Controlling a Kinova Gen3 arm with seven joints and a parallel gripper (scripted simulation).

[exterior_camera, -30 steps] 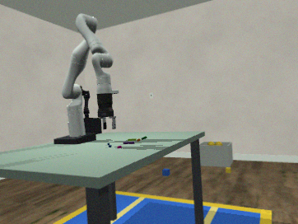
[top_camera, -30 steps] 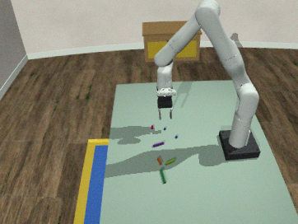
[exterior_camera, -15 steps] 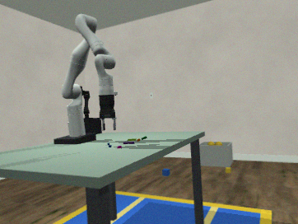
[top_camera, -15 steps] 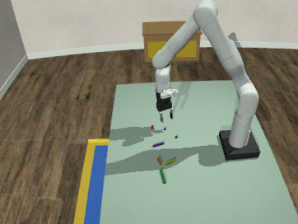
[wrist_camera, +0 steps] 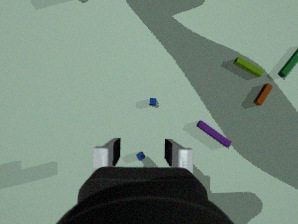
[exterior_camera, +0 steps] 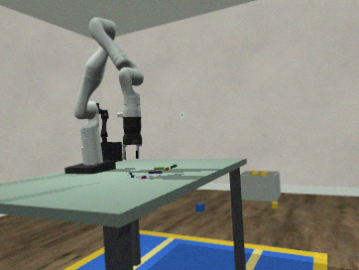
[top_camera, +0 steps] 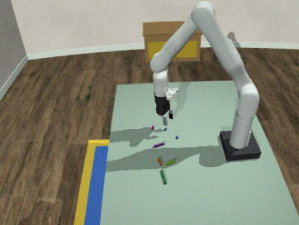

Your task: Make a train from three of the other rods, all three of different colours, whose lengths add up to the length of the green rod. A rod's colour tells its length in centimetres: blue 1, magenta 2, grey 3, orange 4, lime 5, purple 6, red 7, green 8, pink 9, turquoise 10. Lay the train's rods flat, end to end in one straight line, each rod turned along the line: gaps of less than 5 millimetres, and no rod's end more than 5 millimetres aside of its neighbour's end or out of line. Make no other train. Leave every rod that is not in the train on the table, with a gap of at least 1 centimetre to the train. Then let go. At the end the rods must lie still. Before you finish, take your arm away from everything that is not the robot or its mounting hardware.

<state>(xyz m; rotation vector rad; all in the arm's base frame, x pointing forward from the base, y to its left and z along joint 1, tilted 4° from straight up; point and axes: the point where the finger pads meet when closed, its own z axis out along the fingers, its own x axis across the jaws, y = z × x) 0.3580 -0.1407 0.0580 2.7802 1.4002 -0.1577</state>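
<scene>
Right now my hand is 9 cm above the magenta rod, 8 cm short of it and 3 cm to the left of it. From my hand the other things lie so: orange rod 21 cm to the left, 9 cm below, 5 cm ahead; lime rod 22 cm to the left, 9 cm below; purple rod 10 cm to the left, 9 cm below, 5 cm ahead.
</scene>
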